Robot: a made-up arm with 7 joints. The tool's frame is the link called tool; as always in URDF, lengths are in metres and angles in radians.
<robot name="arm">
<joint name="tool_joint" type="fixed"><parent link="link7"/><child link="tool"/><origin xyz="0 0 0" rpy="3.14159 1.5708 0"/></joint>
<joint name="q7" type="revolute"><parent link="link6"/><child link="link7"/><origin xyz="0 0 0" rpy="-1.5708 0 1.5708"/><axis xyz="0 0 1"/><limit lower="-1.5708" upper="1.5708"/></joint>
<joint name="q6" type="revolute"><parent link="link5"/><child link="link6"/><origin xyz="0 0 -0.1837" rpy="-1.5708 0 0"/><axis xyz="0 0 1"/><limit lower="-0.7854" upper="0.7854"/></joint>
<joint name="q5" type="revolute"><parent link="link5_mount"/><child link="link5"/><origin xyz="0 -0.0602 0" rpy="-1.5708 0 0"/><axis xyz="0 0 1"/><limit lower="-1.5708" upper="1.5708"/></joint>
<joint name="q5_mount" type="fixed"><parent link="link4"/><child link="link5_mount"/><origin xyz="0 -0.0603 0" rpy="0 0 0"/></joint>
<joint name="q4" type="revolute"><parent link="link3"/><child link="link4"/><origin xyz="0 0 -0.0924" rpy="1.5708 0 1.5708"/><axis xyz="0 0 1"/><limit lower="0" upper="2.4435"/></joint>
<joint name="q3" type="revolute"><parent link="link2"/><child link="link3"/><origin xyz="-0.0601 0 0" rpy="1.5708 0 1.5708"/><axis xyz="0 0 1"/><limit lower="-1.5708" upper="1.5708"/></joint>
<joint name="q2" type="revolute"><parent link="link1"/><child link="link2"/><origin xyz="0 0 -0.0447" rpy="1.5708 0 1.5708"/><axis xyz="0 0 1"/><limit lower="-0.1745" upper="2"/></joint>
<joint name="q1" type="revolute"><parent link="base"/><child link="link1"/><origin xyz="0 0.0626 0" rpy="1.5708 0 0"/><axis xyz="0 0 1"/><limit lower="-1.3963" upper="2"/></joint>
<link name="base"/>
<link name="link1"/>
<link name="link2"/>
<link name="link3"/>
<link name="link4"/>
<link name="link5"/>
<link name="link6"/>
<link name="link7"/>
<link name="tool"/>
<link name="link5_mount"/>
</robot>
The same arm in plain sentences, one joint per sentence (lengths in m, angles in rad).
The arm has seven revolute joints in a row. What follows holds with every joint at zero, and every direction is one of the base frame's.
Joint 1 sits 0.0626 m along +y from the base frame's origin and turns about -y, from -1.3963 to 2.0000 rad.
Joint 2 sits 0.0447 m along +y from joint 1 and turns about +x, from -0.1745 to 2.0000 rad.
Joint 3 sits 0.0601 m along -z from joint 2 and turns about +z, from -1.5708 to 1.5708 rad.
Joint 4 sits 0.0924 m along -z from joint 3 and turns about -y, from 0.0000 to 2.4435 rad.
Joint 5 sits 0.1205 m along -z from joint 4 and turns about +z, from -1.5708 to 1.5708 rad.
Joint 6 sits 0.1837 m along -z from joint 5 and turns about +y, from -0.7854 to 0.7854 rad.
Joint 7 sits at the same point as joint 6 and turns about -x, from -1.5708 to 1.5708 rad.
The tool frame, which is the frame that the pose is given for, sits at the same point as joint 7; its axes are the base frame's turned by roll 0.0000, pitch 0.0000 and yaw 0.0000 rad (as in URDF: about the fixed x, then y, then z).

